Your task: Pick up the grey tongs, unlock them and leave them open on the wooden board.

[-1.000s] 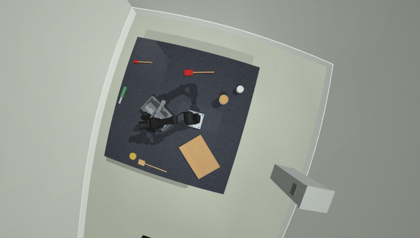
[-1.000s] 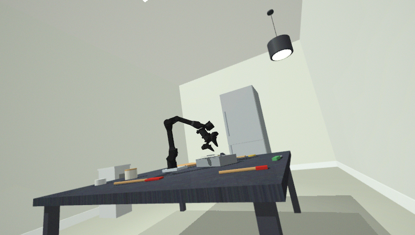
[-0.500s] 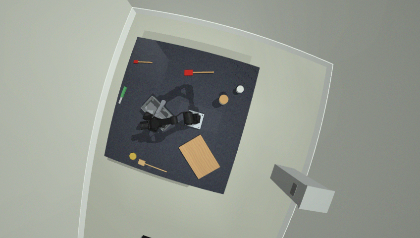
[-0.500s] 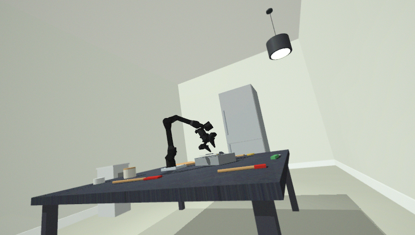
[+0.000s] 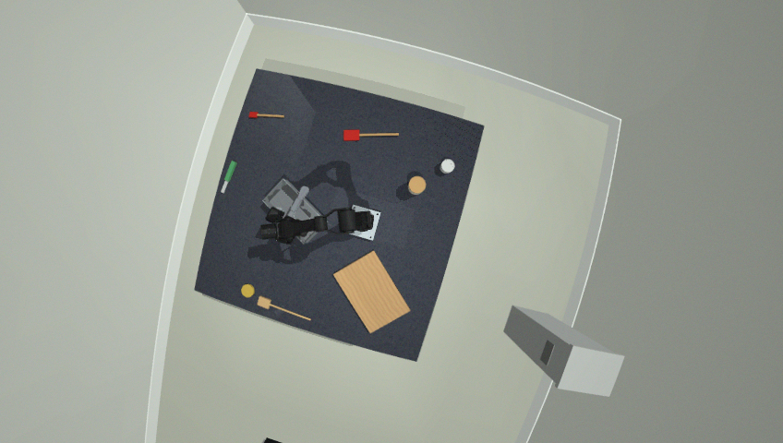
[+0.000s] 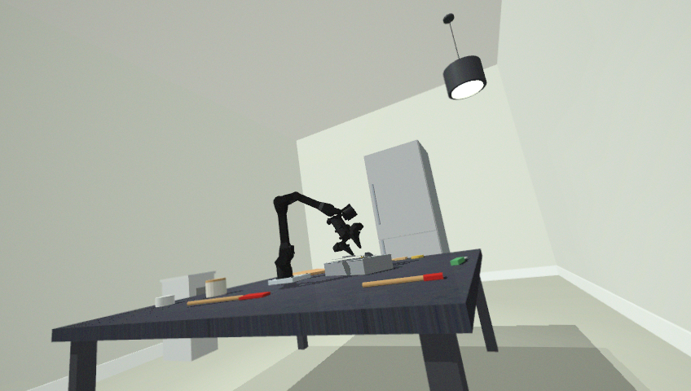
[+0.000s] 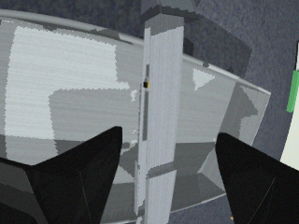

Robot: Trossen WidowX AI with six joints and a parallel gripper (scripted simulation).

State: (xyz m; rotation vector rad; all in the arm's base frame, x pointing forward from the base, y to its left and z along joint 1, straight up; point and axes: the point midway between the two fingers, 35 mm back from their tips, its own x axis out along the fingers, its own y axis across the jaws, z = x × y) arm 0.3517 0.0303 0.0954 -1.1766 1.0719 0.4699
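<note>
Right now my gripper tip is 40 mm to the left of the roasting tin and 60 mm above it. From my gripper tip the other things lie so: wooden board 420 mm behind, 340 mm to the left, 80 mm below; green-handled tool 410 mm ahead, 170 mm to the right, 80 mm below; yellow disc 240 mm ahead, 410 mm to the left, 80 mm below.
</note>
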